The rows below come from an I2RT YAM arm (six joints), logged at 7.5 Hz.
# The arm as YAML. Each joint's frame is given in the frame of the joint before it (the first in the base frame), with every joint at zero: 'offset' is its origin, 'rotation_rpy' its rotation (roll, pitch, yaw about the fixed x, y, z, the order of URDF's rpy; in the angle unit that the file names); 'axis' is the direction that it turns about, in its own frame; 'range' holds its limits. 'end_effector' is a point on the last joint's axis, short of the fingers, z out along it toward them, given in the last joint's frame.
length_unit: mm
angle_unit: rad
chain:
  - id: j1
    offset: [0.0, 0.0, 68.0]
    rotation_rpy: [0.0, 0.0, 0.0]
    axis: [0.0, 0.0, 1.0]
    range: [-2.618, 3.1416]
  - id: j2
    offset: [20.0, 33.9, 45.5]
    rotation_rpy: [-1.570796, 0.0, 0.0]
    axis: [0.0, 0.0, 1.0]
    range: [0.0, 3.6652]
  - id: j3
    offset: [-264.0, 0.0, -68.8]
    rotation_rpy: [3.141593, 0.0, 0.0]
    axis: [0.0, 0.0, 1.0]
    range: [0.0, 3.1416]
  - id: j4
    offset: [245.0, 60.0, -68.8]
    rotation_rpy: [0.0, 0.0, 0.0]
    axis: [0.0, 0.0, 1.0]
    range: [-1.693, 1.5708]
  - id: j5
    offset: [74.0, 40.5, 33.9]
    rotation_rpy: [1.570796, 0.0, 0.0]
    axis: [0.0, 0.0, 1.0]
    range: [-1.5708, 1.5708]
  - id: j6
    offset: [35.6, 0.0, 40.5]
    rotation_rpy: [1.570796, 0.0, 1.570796]
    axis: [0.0, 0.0, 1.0]
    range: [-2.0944, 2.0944]
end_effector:
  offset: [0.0, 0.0, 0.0]
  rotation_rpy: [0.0, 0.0, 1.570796]
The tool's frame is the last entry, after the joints.
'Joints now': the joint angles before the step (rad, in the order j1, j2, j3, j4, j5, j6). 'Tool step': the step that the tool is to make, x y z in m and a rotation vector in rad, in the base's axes. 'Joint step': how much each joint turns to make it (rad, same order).
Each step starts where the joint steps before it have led.
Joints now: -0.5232 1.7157 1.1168 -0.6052 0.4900 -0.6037
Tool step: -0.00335 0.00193 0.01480 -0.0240 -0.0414 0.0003
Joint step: 0.0000 -0.0477 0.0000 0.0004 0.0000 -0.0004
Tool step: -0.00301 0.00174 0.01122 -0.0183 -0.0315 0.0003
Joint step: 0.0000 -0.0366 0.0000 0.0000 0.0000 -0.0004
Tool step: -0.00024 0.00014 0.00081 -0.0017 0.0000 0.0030
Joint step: 0.0000 -0.0027 0.0000 0.0000 0.0000 -0.0038
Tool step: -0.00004 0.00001 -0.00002 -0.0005 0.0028 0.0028
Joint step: 0.0000 0.0000 0.0000 -0.0004 0.0004 -0.0038
